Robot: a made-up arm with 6 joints.
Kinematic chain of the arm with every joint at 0, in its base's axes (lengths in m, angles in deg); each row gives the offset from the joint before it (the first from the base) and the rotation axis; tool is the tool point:
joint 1: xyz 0 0 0.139 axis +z
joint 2: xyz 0 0.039 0 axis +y
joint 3: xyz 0 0 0.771 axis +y
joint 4: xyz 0 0 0.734 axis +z
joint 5: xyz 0 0 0 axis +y
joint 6: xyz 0 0 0.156 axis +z
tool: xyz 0 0 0
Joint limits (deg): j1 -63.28..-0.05 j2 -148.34..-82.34 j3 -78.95..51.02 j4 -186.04..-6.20 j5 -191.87..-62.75 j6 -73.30..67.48
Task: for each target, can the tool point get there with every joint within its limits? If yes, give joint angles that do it. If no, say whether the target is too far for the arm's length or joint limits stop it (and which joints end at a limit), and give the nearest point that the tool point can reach.
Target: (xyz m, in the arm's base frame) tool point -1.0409 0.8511 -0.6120
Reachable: yes | joints -31.46 -110.27 -15.02 -73.27 -74.18 30.49
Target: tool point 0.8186 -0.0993 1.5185
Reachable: no: joint limits stop it (at a limit: joint 1, joint 2, joint 3) | nearest point -0.3705 0.9445 0.9237 | short by 1.690 m
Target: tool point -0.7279 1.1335 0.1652
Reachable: yes | joints -55.17 -92.20 7.73 -90.37 -175.99 33.43
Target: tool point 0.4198 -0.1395 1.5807
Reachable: no: joint limits stop it (at a limit: joint 1, joint 2, joint 3) | nearest point -0.3950 0.9290 0.9363 | short by 1.490 m
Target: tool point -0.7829 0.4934 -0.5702
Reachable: yes | joints -28.46 -101.55 -60.92 -72.34 -171.61 -19.98
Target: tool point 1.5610 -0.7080 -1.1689
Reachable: no: too far | nearest point 0.2631 -0.1193 -0.9874 | short by 1.437 m
